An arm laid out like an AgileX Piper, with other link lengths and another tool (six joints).
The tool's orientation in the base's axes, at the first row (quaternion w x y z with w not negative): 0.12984 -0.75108 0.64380 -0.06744
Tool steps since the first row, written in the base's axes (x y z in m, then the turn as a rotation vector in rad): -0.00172 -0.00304 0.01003 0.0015 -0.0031 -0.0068; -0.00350 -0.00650 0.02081 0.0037 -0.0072 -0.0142; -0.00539 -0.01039 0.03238 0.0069 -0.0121 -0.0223; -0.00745 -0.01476 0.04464 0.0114 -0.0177 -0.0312; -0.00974 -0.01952 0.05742 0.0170 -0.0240 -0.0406; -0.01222 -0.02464 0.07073 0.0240 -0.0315 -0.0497; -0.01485 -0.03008 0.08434 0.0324 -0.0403 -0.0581
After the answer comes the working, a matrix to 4 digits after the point.
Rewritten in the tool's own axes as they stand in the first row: 0.00205 -0.00078 -0.01039 0.0037 0.0009 0.0066; 0.00446 -0.00165 -0.02156 0.0086 0.0015 0.0138; 0.00722 -0.00258 -0.03357 0.0145 0.0014 0.0219; 0.01039 -0.00348 -0.04633 0.0213 0.0004 0.0310; 0.01386 -0.00426 -0.05969 0.0291 -0.0014 0.0408; 0.01762 -0.00495 -0.07365 0.0382 -0.0045 0.0506; 0.02166 -0.00554 -0.08797 0.0488 -0.0089 0.0600
The tool's axes in the first row as the columns of a matrix, in the base's axes (rounded; the answer above uses it unrounded):
0.1620 -0.9496 0.2685
-0.9846 -0.1373 0.1082
-0.0659 -0.2819 -0.9572

